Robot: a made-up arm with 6 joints.
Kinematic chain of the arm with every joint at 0, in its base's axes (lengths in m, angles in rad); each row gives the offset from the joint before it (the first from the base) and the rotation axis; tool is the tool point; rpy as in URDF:
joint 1: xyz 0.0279 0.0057 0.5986 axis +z
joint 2: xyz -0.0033 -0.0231 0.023 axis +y
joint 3: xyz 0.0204 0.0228 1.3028 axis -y
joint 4: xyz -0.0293 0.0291 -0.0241 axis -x
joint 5: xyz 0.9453 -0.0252 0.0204 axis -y
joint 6: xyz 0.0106 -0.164 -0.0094 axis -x
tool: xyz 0.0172 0.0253 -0.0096 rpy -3.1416 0 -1.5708
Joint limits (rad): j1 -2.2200..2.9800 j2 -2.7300..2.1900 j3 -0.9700..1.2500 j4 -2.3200..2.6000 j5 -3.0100..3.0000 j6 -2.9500..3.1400
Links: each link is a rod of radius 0.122 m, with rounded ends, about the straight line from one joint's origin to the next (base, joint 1, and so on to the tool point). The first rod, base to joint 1, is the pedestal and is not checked.
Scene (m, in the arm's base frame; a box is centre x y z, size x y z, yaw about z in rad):
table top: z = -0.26
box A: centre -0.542 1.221 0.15 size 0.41 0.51 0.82 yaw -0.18
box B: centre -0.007 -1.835 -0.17 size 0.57 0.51 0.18 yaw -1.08
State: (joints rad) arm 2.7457 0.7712 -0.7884 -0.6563 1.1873 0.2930
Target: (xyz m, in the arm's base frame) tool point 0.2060 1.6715 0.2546
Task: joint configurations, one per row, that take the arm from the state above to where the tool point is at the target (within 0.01 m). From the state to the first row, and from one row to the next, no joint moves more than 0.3 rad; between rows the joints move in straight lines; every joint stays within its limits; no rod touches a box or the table.
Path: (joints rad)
1: 2.5120 0.7837 -0.8147 -0.5475 1.2595 0.2924
2: 2.2782 0.7962 -0.8410 -0.4387 1.3317 0.2919
3: 2.0445 0.8087 -0.8673 -0.3299 1.4039 0.2913
4: 1.8107 0.8212 -0.8936 -0.2211 1.4761 0.2908
5: 1.7448 0.9126 -0.6236 -0.2819 1.4090 0.2968
6: 1.6788 1.0041 -0.3536 -0.3428 1.3420 0.3028
7: 1.6128 1.0955 -0.0836 -0.4037 1.2749 0.3088
8: 1.5468 1.1870 0.1864 -0.4646 1.2079 0.3148

